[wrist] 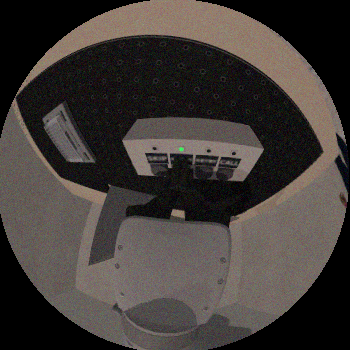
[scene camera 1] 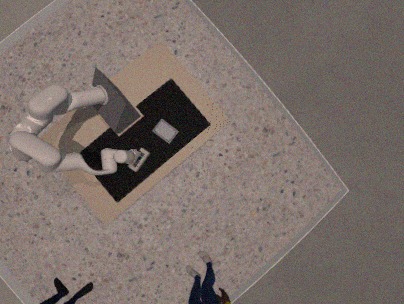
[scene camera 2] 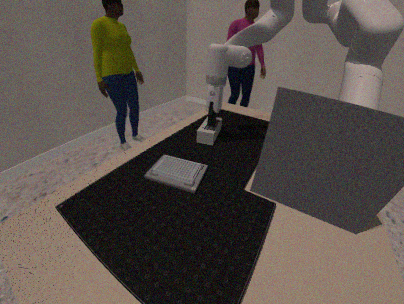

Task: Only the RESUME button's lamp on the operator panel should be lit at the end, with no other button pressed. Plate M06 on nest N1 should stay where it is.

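Where they show: gripper, fingertip midpoint: (wrist: 181,164) (scene camera 1: 138,157) (scene camera 2: 211,125); arm's base, link origin: (scene camera 1: 102,95) (scene camera 2: 350,136).
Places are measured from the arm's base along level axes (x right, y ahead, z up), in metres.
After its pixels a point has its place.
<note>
The operator panel (scene camera 1: 143,163) (scene camera 2: 206,136) @(x 0.071, y 0.418, z -0.158 m) (wrist: 190,131) @(x 0.140, y 0.472, z -0.155 m) is a pale box on the black mat. In the wrist view its second lamp from the left (wrist: 181,149) @(x 0.134, y 0.457, z -0.140 m) is lit green, above the RESUME button's place; the other lamps, such as the SKIP lamp (wrist: 154,148) @(x 0.104, y 0.452, z -0.140 m) and the CALL lamp (wrist: 233,153) @(x 0.192, y 0.468, z -0.140 m), are dark. My gripper (scene camera 2: 211,124) @(x 0.138, y 0.430, z -0.141 m) (wrist: 181,164) @(x 0.138, y 0.430, z -0.141 m) is shut and empty, its fingertips down at the RESUME button, hiding it and most of its label. Whether the tips still touch it I cannot tell. Plate M06 (scene camera 1: 165,130) @(x -0.135, y 0.418, z -0.168 m) (scene camera 2: 179,168) @(x -0.132, y 0.408, z -0.170 m) (wrist: 67,134) @(x -0.092, y 0.440, z -0.172 m) lies flat on its nest, apart from the gripper.
The black mat (scene camera 1: 172,95) @(x -0.362, y 0.253, z -0.193 m) (scene camera 2: 200,240) @(x -0.290, y 0.252, z -0.194 m) (wrist: 150,60) @(x 0.082, y 0.544, z -0.194 m) lies on the tan table (scene camera 1: 150,57) @(x -0.455, y -0.102, z -0.206 m) (scene camera 2: 310,260) @(x -0.221, y 0.019, z -0.207 m). A large grey slanted board (scene camera 1: 117,107) @(x -0.020, y 0.148, z 0.031 m) (scene camera 2: 325,160) @(x -0.089, y 0.057, z -0.035 m) (wrist: 107,220) @(x -0.043, y 0.195, z -0.078 m) stands near the arm's base. People (scene camera 2: 115,55) (scene camera 2: 242,70) stand beyond the table.
</note>
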